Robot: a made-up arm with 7 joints. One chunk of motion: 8 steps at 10 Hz.
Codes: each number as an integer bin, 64 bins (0 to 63) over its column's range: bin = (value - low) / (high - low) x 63, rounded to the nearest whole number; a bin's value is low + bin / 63 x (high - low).
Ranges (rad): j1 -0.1..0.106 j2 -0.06..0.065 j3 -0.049..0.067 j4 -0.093..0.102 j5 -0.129..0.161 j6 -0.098..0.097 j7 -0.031..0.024
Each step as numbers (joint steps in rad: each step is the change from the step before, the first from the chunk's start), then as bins.
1 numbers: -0.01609 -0.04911 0.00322 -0.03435 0.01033 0.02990 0.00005
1 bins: 26 5 28 19 30 41 36
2 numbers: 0.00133 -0.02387 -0.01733 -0.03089 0.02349 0.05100 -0.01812
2 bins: 31 18 17 20 33 48 15
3 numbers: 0.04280 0.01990 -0.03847 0.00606 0.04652 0.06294 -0.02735
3 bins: 44 40 6 32 38 52 4
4 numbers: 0.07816 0.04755 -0.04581 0.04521 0.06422 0.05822 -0.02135
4 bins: 54 54 2 45 42 50 11
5 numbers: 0.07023 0.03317 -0.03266 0.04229 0.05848 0.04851 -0.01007
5 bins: 52 47 9 44 41 47 24
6 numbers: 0.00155 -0.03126 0.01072 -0.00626 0.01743 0.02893 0.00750
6 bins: 31 14 32 28 32 41 44
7 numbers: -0.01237 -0.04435 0.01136 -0.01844 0.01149 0.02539 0.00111
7 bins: 27 8 33 24 31 40 37
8 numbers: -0.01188 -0.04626 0.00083 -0.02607 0.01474 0.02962 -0.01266
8 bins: 27 7 27 22 31 41 21
